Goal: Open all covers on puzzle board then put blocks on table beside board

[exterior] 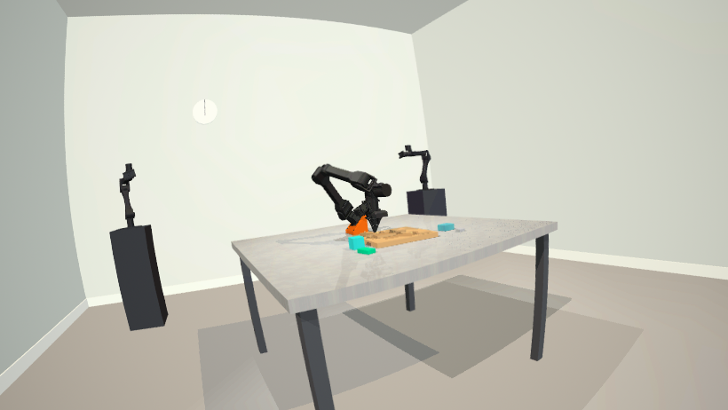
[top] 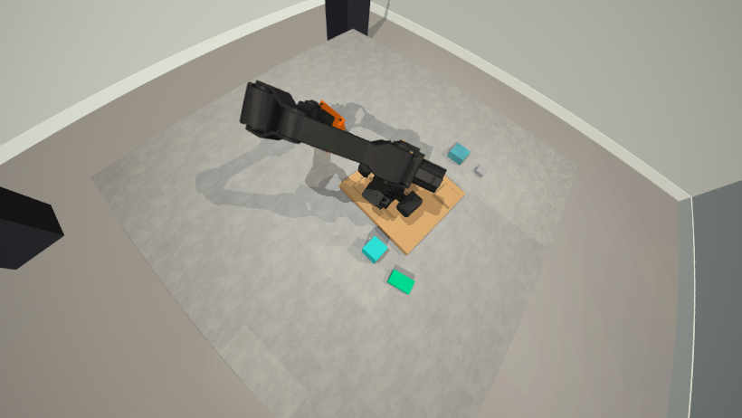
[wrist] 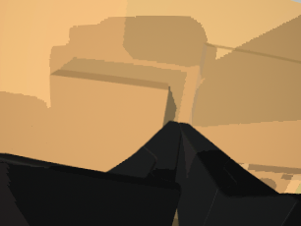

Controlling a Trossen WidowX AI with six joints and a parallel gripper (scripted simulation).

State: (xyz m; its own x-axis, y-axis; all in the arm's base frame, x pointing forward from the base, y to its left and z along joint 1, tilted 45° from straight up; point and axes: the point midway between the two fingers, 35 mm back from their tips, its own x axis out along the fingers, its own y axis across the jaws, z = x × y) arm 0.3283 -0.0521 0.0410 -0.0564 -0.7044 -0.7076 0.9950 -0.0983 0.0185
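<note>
Now: gripper tip 13 cm to the left of the cyan block, 8 cm short of it and 2 cm above it. From my gripper tip the other things lie so: green block 19 cm ahead, 14 cm to the right, 3 cm below; then small grey block 36 cm to the left, 17 cm ahead, 3 cm below.
</note>
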